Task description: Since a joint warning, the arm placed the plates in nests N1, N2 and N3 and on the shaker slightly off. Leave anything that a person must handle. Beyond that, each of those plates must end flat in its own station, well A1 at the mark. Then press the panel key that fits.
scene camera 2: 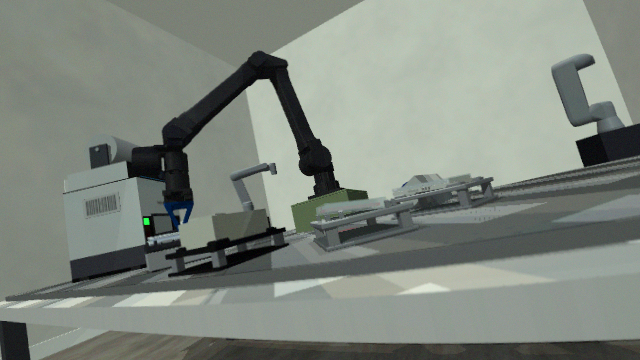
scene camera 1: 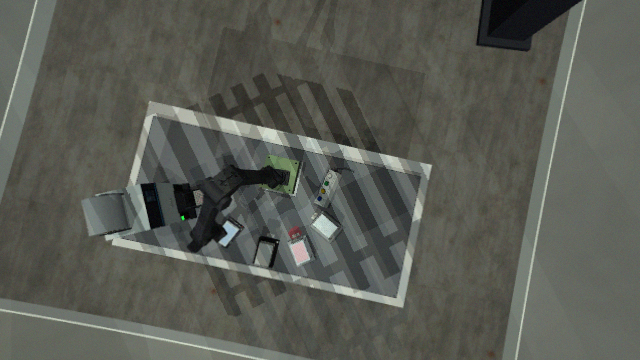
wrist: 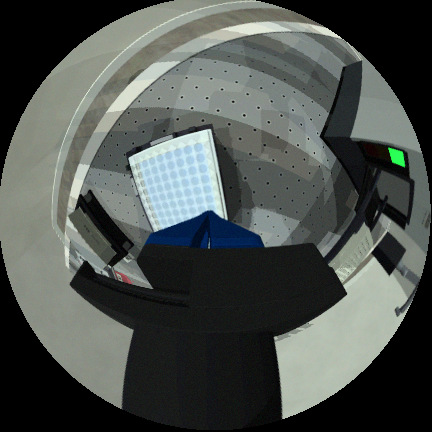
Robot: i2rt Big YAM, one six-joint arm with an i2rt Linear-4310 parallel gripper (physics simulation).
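Note:
My gripper [scene camera 2: 180,220] [wrist: 209,216], with blue fingers, is shut and empty; in the wrist view its tips overlap the near edge of a blue-welled plate [wrist: 180,175] [scene camera 1: 229,233]. That plate looks turned on its dark-edged station, which shows at its far and left sides. A tall beige plate or box [scene camera 1: 265,252] [scene camera 2: 240,225] [wrist: 92,237] sits in a black nest. A pink plate [scene camera 1: 300,250] [scene camera 2: 350,206] lies on a silver nest. A pale plate [scene camera 1: 326,226] lies on another nest. The panel [scene camera 1: 327,189] has white, green, yellow and blue keys. A1 marks and station labels are unreadable.
A large instrument [scene camera 1: 170,202] [scene camera 2: 115,210] with a green light [scene camera 1: 182,217] [scene camera 2: 146,221] [wrist: 396,157] stands at the left; a white-welled plate [scene camera 1: 198,197] [wrist: 352,252] is at its front. A red card [scene camera 1: 294,233] [wrist: 122,276] lies by the pink plate. The arm base stands on a green block [scene camera 1: 282,162] [scene camera 2: 305,215].

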